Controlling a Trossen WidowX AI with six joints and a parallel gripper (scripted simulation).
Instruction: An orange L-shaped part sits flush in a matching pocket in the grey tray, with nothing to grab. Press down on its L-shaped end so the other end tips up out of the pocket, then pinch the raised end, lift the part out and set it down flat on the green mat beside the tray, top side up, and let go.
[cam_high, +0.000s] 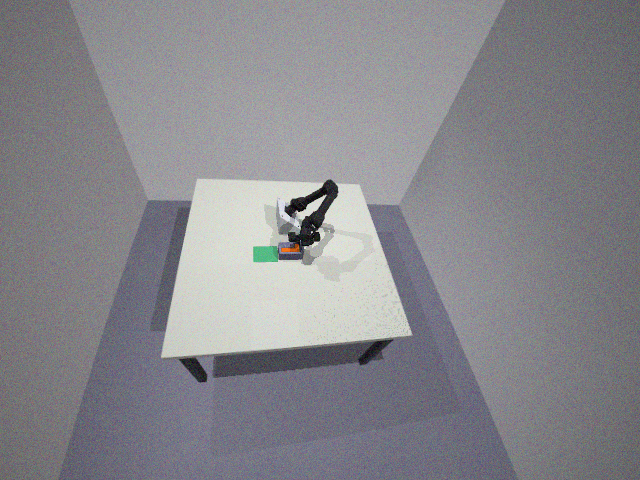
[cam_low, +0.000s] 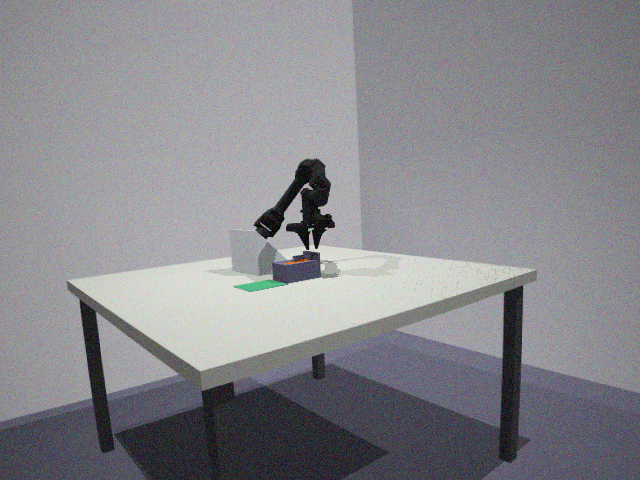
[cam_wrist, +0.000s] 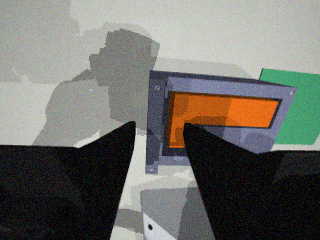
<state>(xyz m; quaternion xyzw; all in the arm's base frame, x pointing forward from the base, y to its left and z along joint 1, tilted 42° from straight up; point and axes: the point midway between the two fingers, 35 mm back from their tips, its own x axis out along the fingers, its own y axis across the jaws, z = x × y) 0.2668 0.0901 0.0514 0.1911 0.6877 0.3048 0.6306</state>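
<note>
My gripper tip is now 10 mm past the orange L-shaped part, 60 mm to the left of it and 50 mm above it. Round my gripper tip: green mat (10 mm ahead, 220 mm to the right, 110 mm below).
</note>
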